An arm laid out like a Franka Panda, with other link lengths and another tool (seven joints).
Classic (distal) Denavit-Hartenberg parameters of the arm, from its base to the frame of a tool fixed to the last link. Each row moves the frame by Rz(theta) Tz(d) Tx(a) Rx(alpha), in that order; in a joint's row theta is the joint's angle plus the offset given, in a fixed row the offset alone. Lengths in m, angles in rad.
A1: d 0.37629; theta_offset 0; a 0; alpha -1.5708
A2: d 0; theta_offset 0; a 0; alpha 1.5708
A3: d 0.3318; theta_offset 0; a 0.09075; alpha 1.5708
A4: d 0; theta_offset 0; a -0.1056; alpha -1.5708
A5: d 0.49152; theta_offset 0; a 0; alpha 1.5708
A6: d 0; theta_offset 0; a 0.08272; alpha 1.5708
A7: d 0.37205; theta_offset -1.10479; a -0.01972; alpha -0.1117
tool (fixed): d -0.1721; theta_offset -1.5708; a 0; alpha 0
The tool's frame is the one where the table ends.
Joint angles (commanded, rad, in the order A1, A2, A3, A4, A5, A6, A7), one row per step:
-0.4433 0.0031 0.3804 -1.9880 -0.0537 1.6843 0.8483
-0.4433 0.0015 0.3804 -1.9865 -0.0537 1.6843 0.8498
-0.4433 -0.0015 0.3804 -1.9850 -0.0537 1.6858 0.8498
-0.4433 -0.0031 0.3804 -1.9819 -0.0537 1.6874 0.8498
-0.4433 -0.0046 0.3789 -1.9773 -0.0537 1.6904 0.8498
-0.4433 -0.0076 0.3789 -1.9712 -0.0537 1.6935 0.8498
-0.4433 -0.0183 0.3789 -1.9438 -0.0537 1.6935 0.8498
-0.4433 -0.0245 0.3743 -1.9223 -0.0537 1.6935 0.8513
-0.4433 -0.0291 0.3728 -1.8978 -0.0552 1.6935 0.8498
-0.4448 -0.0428 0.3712 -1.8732 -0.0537 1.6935 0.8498
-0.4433 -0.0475 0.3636 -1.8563 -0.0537 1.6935 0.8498
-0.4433 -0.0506 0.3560 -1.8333 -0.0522 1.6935 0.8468
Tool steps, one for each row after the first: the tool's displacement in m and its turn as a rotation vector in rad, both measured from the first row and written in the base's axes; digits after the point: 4 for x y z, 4 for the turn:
0.0005 0.0000 0.0016 -0.0012 -0.0030 -0.0014
0.0012 0.0000 0.0039 -0.0027 -0.0087 -0.0014
0.0024 -0.0001 0.0063 -0.0036 -0.0148 -0.0013
0.0044 -0.0010 0.0094 -0.0047 -0.0238 -0.0026
0.0068 -0.0011 0.0140 -0.0065 -0.0357 -0.0025
0.0144 -0.0014 0.0336 -0.0128 -0.0727 -0.0023
0.0198 -0.0042 0.0481 -0.0173 -0.0998 -0.0082
0.0258 -0.0056 0.0634 -0.0219 -0.1283 -0.0076
0.0305 -0.0070 0.0841 -0.0282 -0.1653 -0.0108
0.0336 -0.0106 0.0959 -0.0315 -0.1865 -0.0166
0.0379 -0.0152 0.1102 -0.0329 -0.2122 -0.0215

